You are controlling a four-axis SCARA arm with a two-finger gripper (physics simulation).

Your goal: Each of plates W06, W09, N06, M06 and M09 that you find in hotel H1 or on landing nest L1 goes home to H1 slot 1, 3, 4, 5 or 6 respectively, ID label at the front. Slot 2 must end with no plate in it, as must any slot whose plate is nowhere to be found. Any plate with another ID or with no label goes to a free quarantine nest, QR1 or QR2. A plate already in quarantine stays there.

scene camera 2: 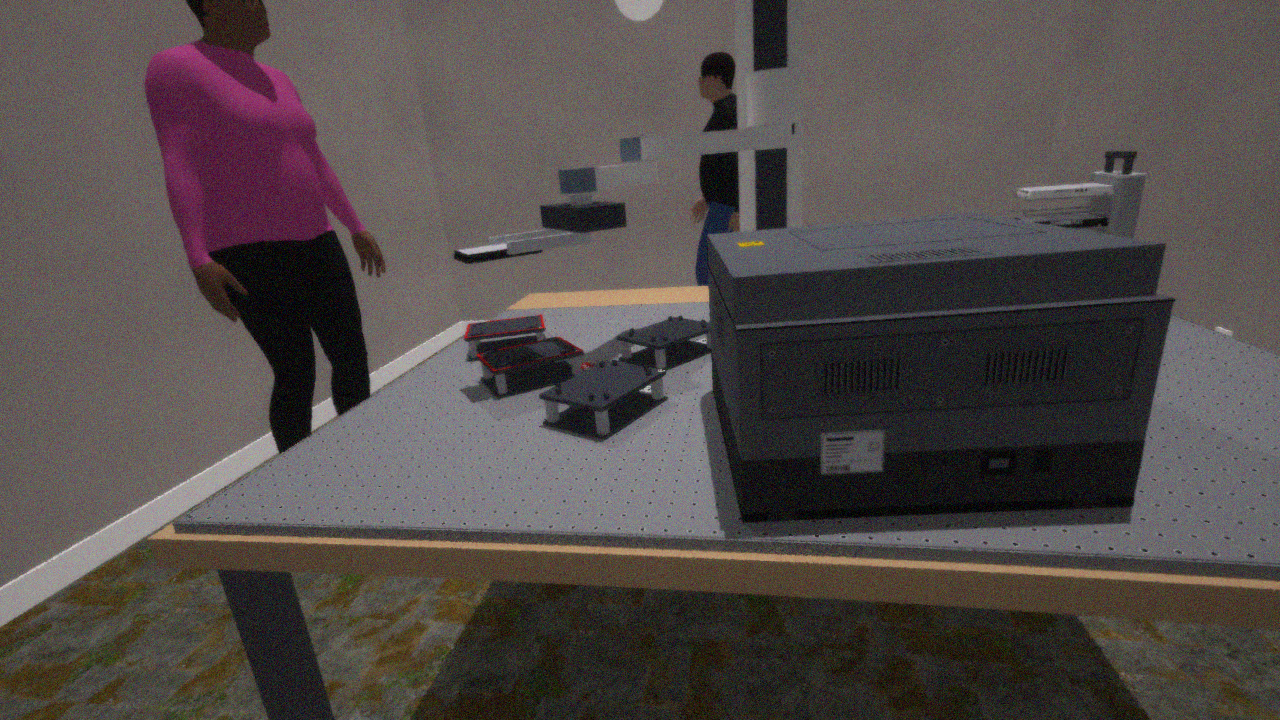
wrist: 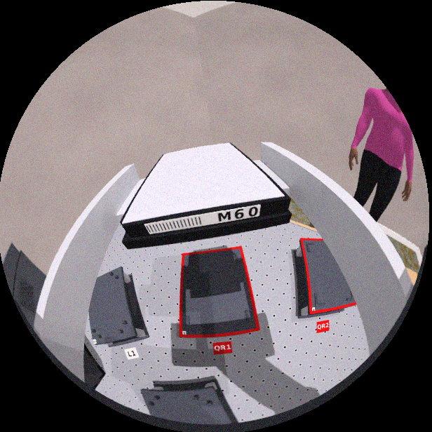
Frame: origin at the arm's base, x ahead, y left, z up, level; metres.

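Seen in the pictures: gripper, fingertip midpoint: [scene camera 2: 497,245].
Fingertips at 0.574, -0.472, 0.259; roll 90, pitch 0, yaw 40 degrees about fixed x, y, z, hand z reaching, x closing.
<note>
A point is followed by its place in that frame, as x, y, z.
My gripper [scene camera 2: 517,246] @(0.574, -0.472, 0.259) [wrist: 196,160] is shut on plate M60 [scene camera 2: 487,251] @(0.616, -0.473, 0.255) [wrist: 200,197], a white-topped plate with a black edge. Its label, with barcode and M60, faces the wrist camera. The plate is level, high above the table, with air between it and the nests. Nest QR1 [scene camera 2: 529,354] @(0.577, -0.443, 0.063) [wrist: 220,311], outlined in red, lies below in the wrist view and shows no plate; a shadow covers part of it. Nest QR2 [scene camera 2: 503,327] @(0.387, -0.570, 0.063) [wrist: 327,280], also red-outlined, shows no plate; a finger partly hides it. Nest L1 [scene camera 2: 604,385] @(0.737, -0.266, 0.063) [wrist: 115,305] shows no plate. Hotel H1 cannot be made out.
Another dark nest [scene camera 2: 666,333] @(0.468, -0.208, 0.063) [wrist: 187,402] stands beside these. A large dark grey device [scene camera 2: 939,358] @(0.981, 0.124, 0.180) stands on the perforated table [scene camera 2: 447,474] @(0.919, -0.437, 0.013). Behind it are white flat pieces [scene camera 2: 1065,191] @(0.284, 0.514, 0.255) at a grey column [scene camera 2: 1126,204] @(0.322, 0.594, 0.228). A person in pink [scene camera 2: 241,152] [wrist: 385,130] stands beside the table, another in black [scene camera 2: 718,170] behind.
</note>
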